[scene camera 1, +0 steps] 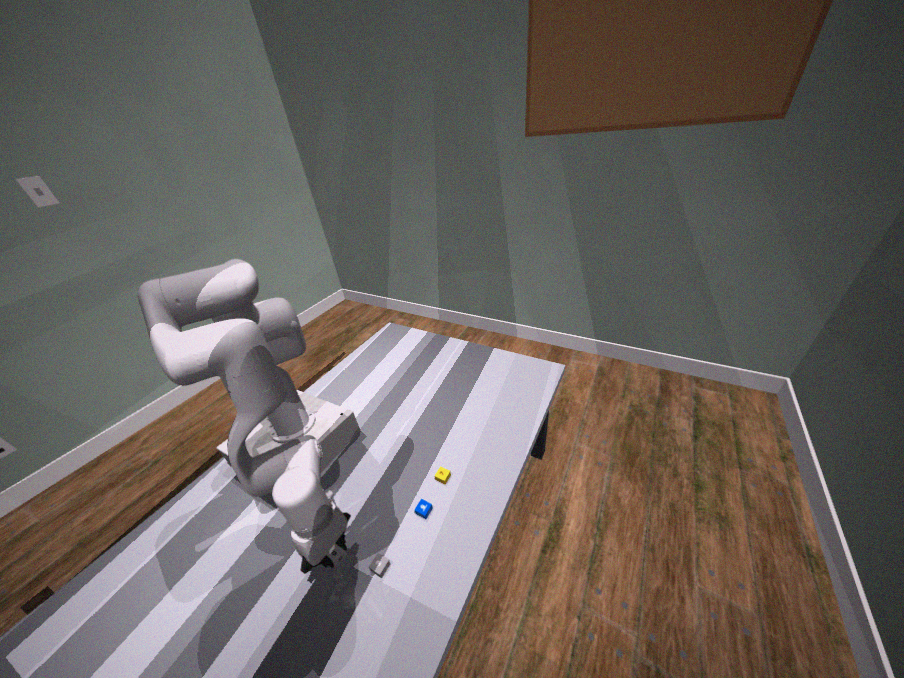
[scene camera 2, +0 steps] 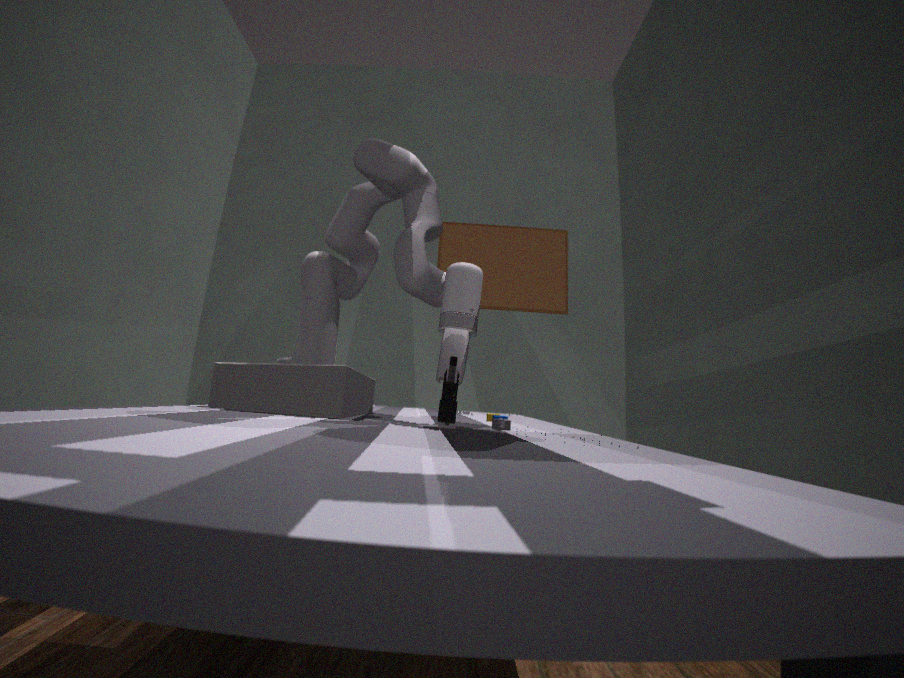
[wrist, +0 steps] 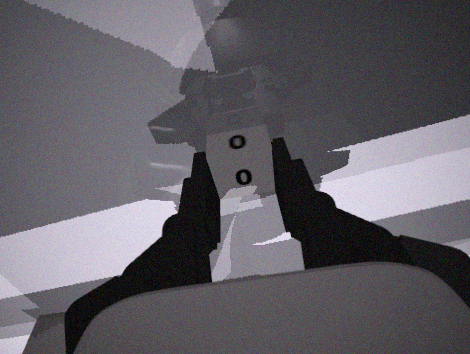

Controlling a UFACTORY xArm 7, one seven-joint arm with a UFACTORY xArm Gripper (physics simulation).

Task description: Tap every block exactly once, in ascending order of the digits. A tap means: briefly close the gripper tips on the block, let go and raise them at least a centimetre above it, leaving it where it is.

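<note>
A grey block (wrist: 255, 161) with a black 0 on its top and on its near side sits between the fingertips in the wrist view. My gripper (scene camera 1: 326, 561) (scene camera 2: 446, 420) (wrist: 242, 166) is low at the table and shut on this block, one finger against each side. Another grey block (scene camera 1: 379, 564) (scene camera 2: 501, 423) lies a little to the right of the gripper. A blue block (scene camera 1: 423, 508) and a yellow block (scene camera 1: 442, 475) lie farther back, apart from each other. Their marks are too small to read surely. In scene camera 2 these blocks partly overlap.
The striped light and dark table (scene camera 1: 503, 408) (scene camera 2: 657, 525) carries the arm's box-shaped base (scene camera 1: 339, 440) (scene camera 2: 277, 388), behind and left of the gripper in scene camera 1. The table's long right edge runs beyond the blocks. A brown board (scene camera 1: 657, 65) (scene camera 2: 511, 266) hangs on the wall.
</note>
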